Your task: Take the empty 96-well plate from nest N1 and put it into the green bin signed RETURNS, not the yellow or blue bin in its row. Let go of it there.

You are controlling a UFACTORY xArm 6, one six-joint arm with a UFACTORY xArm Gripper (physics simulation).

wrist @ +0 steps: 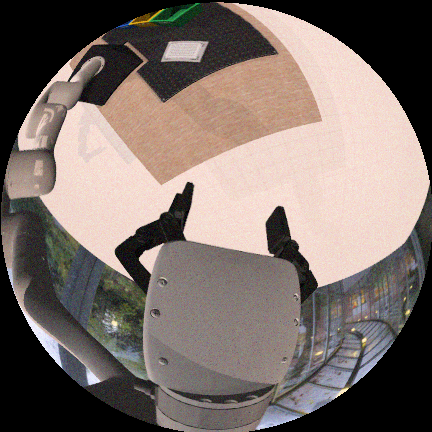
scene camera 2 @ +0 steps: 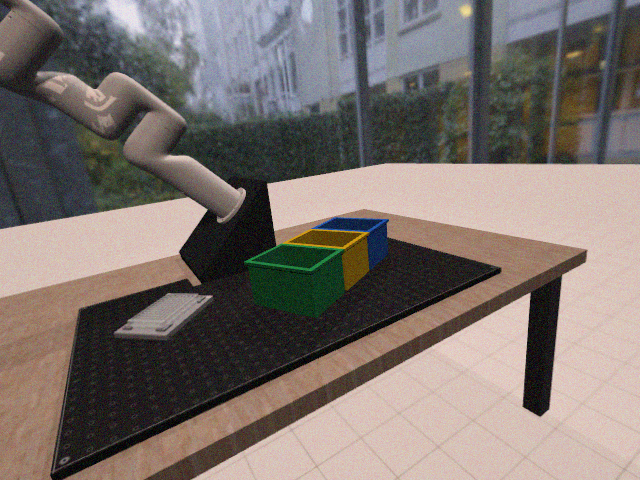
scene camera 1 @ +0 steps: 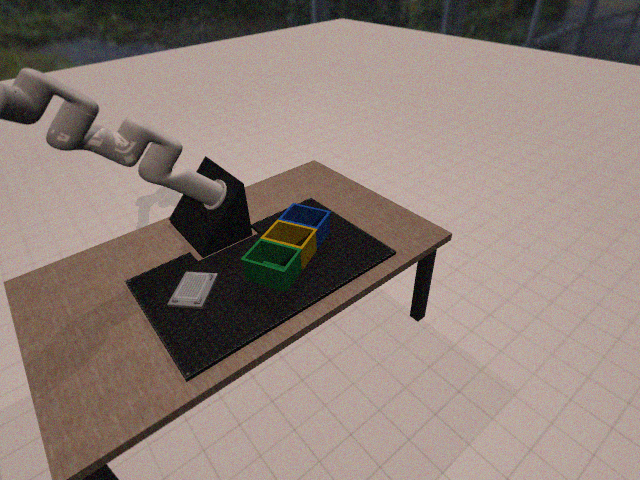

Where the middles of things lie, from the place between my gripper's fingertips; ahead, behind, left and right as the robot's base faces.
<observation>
My gripper is now 3 cm past the 96-well plate (scene camera 2: 169, 308), 40 cm to the right of it and 48 cm above it. The rest, counted from my hand: light grey nest (scene camera 2: 149, 334) (3 cm behind, 40 cm to the left, 50 cm below).
</observation>
